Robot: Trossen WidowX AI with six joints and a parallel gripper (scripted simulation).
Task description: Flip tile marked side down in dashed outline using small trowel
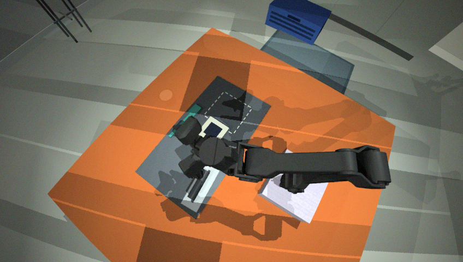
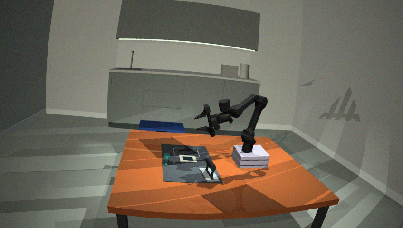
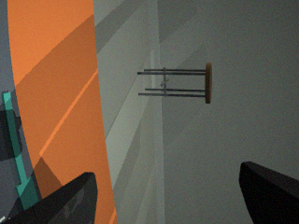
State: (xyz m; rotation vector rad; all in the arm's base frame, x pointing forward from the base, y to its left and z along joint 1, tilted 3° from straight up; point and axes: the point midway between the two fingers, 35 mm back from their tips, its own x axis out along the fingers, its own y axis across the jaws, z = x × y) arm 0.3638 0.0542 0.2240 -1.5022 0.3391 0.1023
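Now: the trowel 25 cm below my gripper tip, 9 cm behind it and 8 cm to the left of it. Round my gripper tip: tile 28 cm below, 15 cm to the right, 2 cm behind; then grey mat 30 cm below, 11 cm to the right, 1 cm behind; then teal spatula-like tool 28 cm below, 15 cm to the right, 13 cm ahead.
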